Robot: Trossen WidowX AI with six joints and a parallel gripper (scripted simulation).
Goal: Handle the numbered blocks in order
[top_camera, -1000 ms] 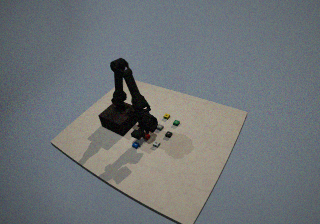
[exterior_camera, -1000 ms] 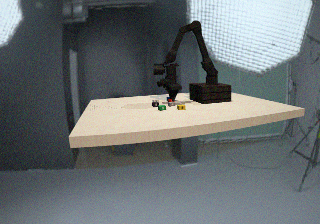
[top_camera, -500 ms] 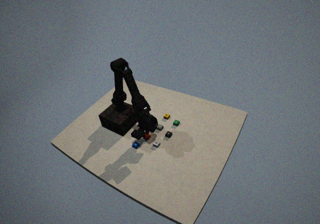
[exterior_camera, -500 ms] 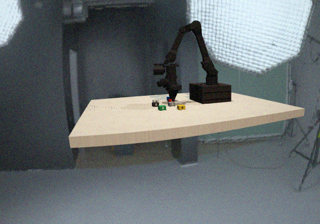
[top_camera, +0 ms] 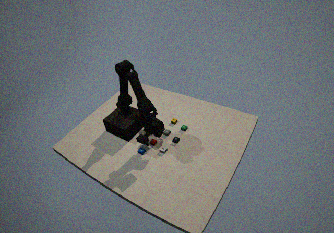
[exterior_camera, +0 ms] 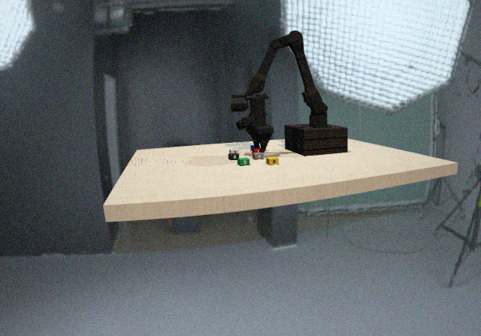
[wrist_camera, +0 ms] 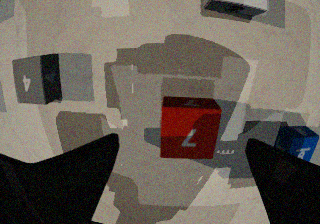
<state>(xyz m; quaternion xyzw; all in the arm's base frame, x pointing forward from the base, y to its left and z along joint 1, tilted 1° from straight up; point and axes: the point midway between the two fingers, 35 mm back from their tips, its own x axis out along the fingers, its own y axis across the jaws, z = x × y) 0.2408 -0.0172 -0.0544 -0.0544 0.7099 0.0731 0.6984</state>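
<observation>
Now: the red block 10 mm ahead of my gripper tip. Round my gripper tip: white block: 100 mm ahead, 10 mm to the right; blue block: 10 mm ahead, 90 mm to the right; grey block: 20 mm ahead, 110 mm to the left.
</observation>
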